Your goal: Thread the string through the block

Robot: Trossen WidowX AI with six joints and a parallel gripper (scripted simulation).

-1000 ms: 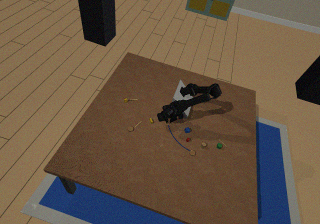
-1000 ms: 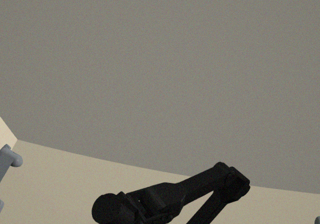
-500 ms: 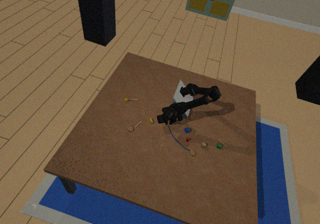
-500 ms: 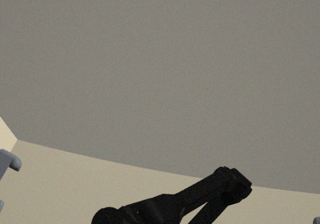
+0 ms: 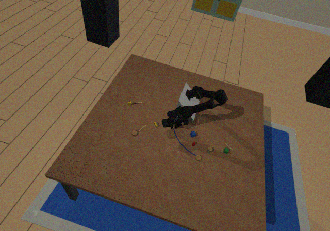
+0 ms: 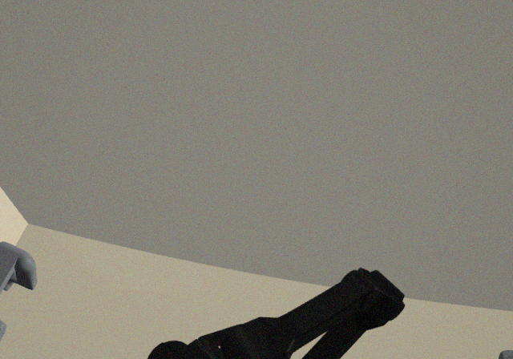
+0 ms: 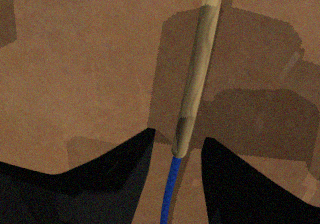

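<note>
The red peg lies 80 mm ahead of my gripper tip, 180 mm to the left of it and 10 mm above it. The rest, counted from my gripper tip: blue cube (150 mm to the left, 10 mm above); then round wooden button (160 mm ahead, 230 mm to the left); then thin wooden stick (10 mm behind, 10 mm to the right).
</note>
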